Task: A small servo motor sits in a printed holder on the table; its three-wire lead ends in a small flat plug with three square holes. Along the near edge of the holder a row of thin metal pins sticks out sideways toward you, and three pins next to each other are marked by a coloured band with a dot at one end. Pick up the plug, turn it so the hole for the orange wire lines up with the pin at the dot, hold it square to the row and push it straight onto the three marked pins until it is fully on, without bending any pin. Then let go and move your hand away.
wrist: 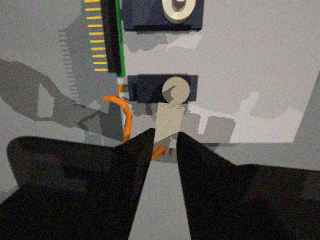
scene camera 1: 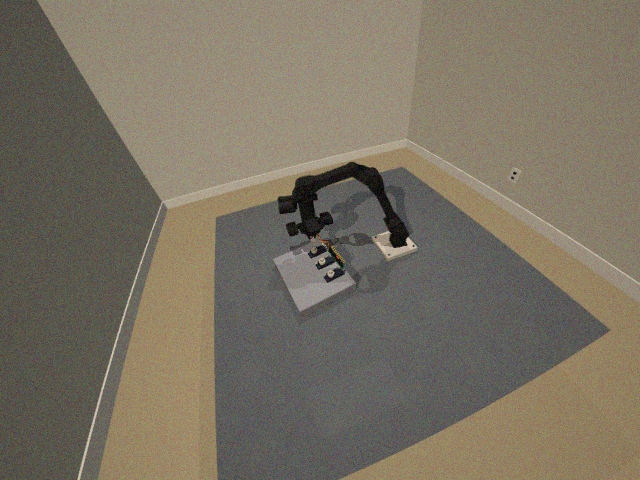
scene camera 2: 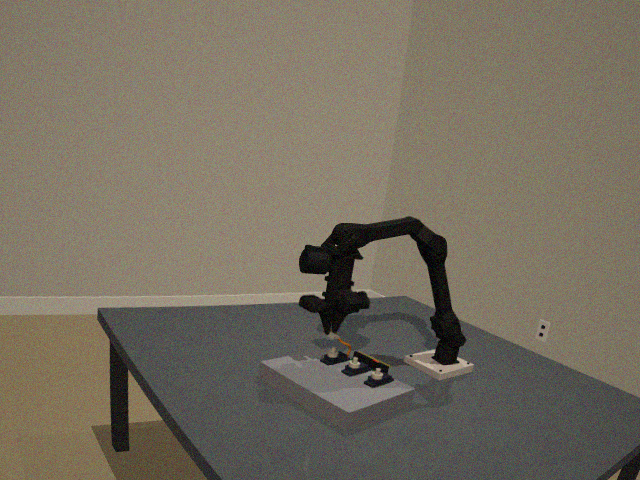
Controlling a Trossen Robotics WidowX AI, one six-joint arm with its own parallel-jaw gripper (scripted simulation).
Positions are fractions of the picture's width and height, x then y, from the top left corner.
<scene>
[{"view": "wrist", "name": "gripper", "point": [0.52,0.56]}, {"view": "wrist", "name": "grey holder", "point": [0.79,0.36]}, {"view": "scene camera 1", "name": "gripper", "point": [0.49,0.50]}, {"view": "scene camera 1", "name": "grey holder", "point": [0.48,0.59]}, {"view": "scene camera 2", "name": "gripper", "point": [0.52,0.69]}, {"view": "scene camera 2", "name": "grey holder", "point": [0.54,0.84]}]
</scene>
